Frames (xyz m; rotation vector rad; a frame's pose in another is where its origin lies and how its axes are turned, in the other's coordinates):
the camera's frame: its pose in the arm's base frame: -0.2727 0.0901 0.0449 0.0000 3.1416 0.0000
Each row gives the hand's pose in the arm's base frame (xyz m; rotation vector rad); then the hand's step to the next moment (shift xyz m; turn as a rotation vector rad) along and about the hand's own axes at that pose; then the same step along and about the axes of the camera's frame.
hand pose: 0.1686 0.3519 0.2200 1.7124 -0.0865 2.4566
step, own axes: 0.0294 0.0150 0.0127 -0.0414 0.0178 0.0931
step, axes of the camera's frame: 0.0005 -0.0139 -0.0325 -0.0978 -0.0333 0.0057
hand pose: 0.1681 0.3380 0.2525 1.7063 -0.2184 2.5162
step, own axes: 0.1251 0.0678 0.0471 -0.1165 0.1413 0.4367
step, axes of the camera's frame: 0.0139 -0.0752 -0.1289 -0.4207 -0.2133 -0.0416
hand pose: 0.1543 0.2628 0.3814 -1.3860 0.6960 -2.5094
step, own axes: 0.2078 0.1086 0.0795 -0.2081 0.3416 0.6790
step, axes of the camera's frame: 0.0528 -0.1984 -0.1383 -0.6618 -0.4275 0.0148
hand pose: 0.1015 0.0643 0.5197 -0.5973 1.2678 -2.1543
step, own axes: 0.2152 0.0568 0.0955 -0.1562 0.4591 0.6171
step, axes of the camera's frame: 0.0861 -0.2260 -0.0126 -0.6131 -0.4689 0.1423
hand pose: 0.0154 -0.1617 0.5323 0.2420 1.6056 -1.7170
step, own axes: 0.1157 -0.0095 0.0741 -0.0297 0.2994 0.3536
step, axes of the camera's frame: 0.0604 -0.1139 0.0484 -0.3327 -0.2892 0.1457
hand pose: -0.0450 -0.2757 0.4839 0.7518 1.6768 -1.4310
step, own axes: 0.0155 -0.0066 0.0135 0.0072 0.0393 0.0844
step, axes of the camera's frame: 0.0109 -0.0153 0.0106 -0.0451 -0.0758 0.0306
